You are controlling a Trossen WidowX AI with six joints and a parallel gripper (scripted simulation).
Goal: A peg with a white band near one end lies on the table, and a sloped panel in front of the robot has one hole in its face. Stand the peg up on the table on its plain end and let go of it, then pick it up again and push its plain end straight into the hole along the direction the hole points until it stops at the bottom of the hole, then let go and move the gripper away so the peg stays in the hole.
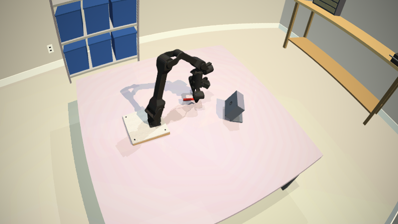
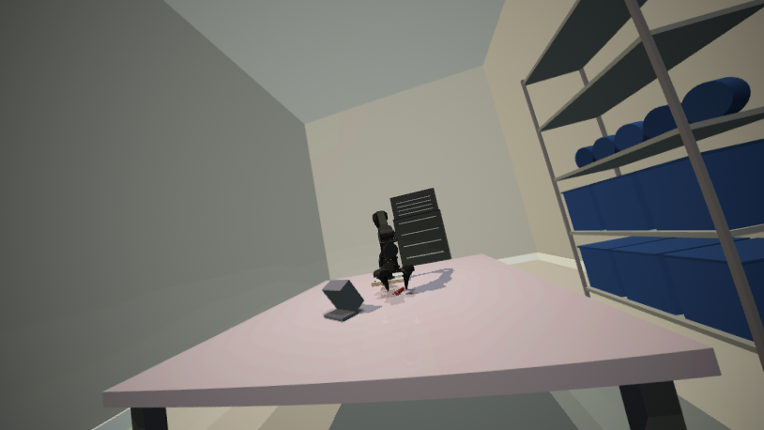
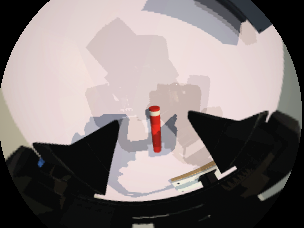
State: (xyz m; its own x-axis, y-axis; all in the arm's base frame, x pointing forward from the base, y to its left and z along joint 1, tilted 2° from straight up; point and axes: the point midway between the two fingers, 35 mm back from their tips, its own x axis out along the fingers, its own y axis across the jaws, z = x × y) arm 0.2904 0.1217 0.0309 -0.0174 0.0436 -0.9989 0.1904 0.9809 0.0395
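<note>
The red peg lies 10 mm behind my gripper tip and 10 mm below it. Also, from my gripper tip: grey sloped panel 170 mm ahead, 180 mm to the right, 50 mm above.
</note>
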